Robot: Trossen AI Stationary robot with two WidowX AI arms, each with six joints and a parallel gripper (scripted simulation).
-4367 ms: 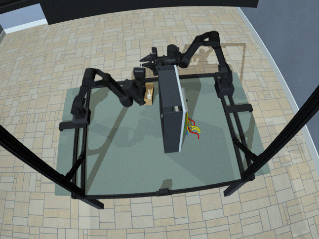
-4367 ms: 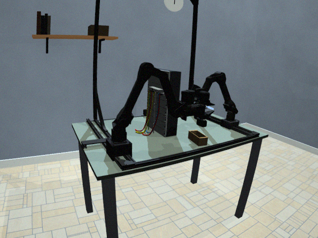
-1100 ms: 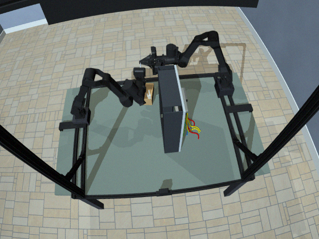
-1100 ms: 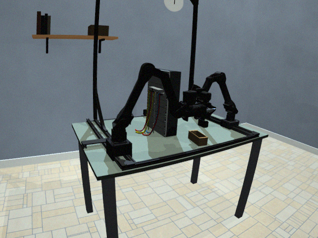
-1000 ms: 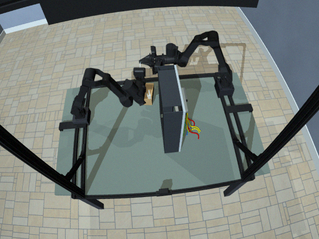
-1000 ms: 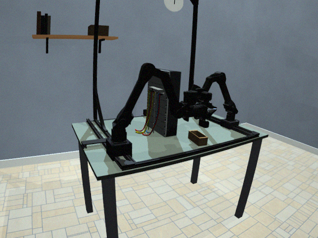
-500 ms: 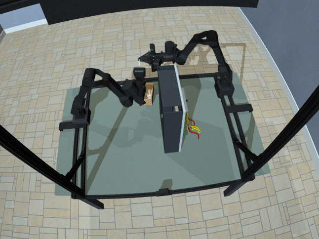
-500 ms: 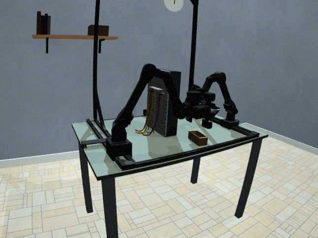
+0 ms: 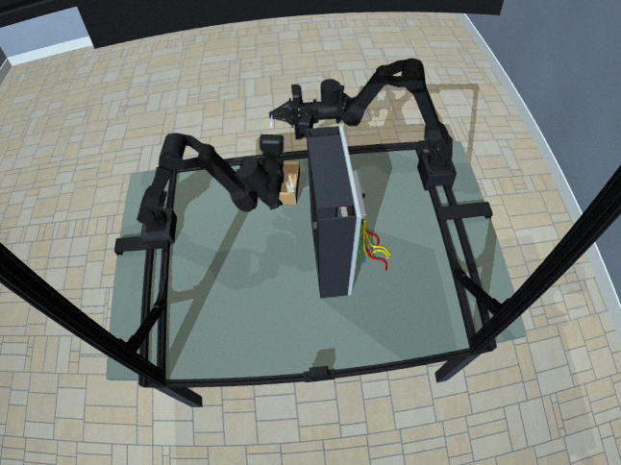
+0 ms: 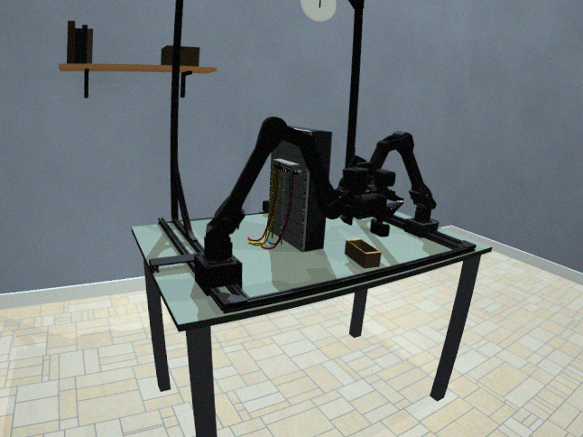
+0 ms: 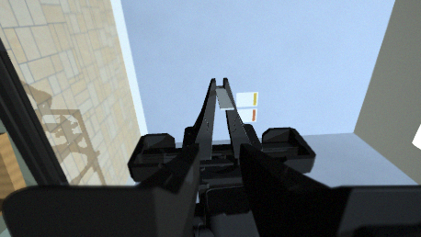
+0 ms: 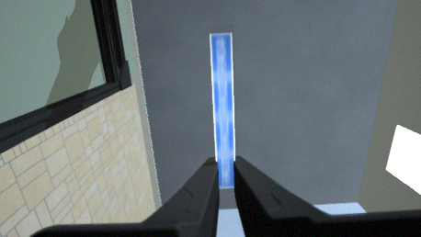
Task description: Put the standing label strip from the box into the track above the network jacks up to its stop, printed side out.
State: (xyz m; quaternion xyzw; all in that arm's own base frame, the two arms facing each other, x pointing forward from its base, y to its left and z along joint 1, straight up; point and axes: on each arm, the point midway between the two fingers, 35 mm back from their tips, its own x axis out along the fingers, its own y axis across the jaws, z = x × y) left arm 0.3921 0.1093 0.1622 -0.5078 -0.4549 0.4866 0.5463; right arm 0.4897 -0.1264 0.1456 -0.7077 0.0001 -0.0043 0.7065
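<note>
The blue-white label strip is 30 mm to the left of my right hand and 20 mm behind it. The rest, counted from my right hand: box: 210 mm below, 110 mm behind, 10 mm to the left.
</note>
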